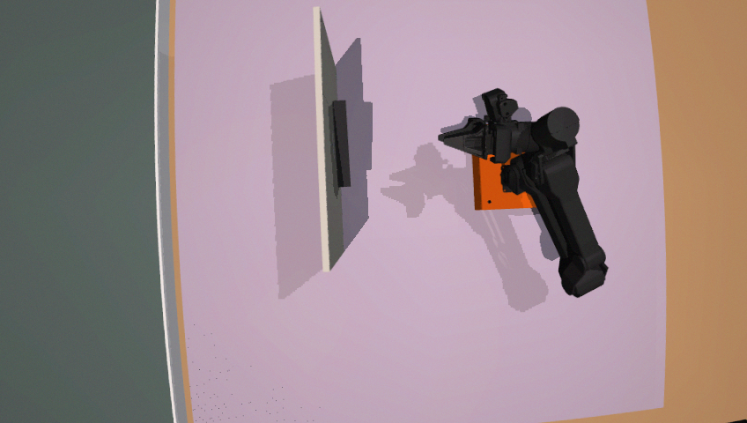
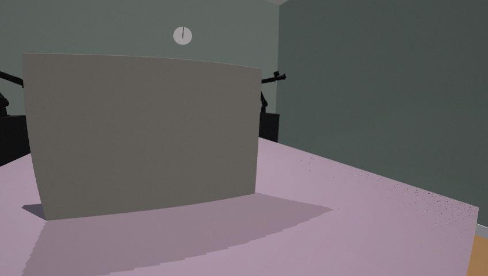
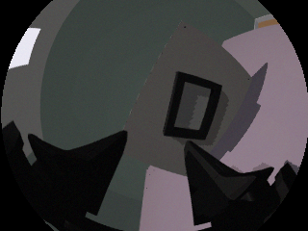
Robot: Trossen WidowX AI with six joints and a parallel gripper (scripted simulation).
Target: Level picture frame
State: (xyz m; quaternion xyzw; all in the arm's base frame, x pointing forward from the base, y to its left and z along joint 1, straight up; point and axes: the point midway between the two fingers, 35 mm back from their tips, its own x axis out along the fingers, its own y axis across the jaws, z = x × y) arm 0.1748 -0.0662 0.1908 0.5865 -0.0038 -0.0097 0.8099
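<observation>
The picture frame is 20 cm ahead of my gripper tip, 3 cm to the right of it and 9 cm below it. Round my gripper tip: wall panel (21 cm ahead, 1 cm to the right, 10 cm below).
</observation>
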